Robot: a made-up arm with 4 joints.
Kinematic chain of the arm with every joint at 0, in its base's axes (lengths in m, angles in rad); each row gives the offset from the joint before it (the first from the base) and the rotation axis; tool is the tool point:
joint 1: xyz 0 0 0.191 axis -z
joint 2: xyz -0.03 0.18 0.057 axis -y
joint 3: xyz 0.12 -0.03 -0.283 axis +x
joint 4: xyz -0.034 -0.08 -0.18 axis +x
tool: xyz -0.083 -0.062 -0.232
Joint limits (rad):
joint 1: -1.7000..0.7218
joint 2: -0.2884..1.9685
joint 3: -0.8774..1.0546
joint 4: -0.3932..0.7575
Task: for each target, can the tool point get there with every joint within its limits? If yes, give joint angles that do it. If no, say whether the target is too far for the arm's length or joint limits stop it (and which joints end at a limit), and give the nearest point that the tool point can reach.
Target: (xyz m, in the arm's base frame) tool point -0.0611 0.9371 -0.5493
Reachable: no: too far | nearest point -0.0363 0.5562 -0.2389 | short by 0.492 m
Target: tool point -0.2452 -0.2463 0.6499
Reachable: no: joint limits stop it (at a limit: joint 1, joint 2, joint 3, joint 4) | nearest point 0.0313 -0.3999 0.3847 | short by 0.413 m
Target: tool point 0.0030 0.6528 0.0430
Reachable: yes | joints -1.2886 1.2644 0.0751 0.5933
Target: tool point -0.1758 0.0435 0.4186
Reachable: no: joint limits stop it (at a limit: joint 1, joint 2, joint 3, joint 4) | nearest point -0.5519 0.3117 0.4236 | short by 0.462 m
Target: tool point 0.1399 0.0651 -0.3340
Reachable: yes | joints -1.3423 0.2066 -0.6607 0.5020
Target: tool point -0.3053 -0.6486 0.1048
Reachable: no: joint limits stop it (at a limit: joint 1, joint 3, joint 4) | nearest point 0.0130 -0.3839 0.0648 | short by 0.416 m
